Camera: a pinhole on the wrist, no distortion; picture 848 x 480 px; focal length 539.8 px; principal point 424.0 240.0 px. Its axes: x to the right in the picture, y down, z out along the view. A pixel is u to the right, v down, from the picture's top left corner.
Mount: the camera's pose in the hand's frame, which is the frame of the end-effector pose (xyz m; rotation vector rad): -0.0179 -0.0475 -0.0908 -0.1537 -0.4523 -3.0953
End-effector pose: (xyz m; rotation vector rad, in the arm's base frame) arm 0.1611 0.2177 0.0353 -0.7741 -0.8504 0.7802
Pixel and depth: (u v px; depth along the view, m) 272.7 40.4 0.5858
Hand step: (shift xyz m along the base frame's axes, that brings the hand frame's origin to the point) -0.3384 0.4263 -0.0323
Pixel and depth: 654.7 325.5 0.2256
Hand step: -0.1587 -0.0459 0.0455
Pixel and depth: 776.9 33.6 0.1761
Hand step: -0.1289 -0.0460 -0.0665
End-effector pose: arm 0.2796 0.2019 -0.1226 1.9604 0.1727 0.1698
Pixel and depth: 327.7 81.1 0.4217
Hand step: 0.1539 -0.2967 0.0776
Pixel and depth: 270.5 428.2 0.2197
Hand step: 0.0900 -0.0854 -0.1028
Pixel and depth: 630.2 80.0 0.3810
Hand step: -0.0684 -0.3206 0.0546
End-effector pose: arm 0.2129 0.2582 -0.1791 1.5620 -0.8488 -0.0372
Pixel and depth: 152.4 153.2 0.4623
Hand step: -0.0393 -0.3833 0.1861
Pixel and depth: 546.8 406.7 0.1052
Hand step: -0.0092 -0.0050 -0.0603
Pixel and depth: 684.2 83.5 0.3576
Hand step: -0.3057 -0.1077 0.0161
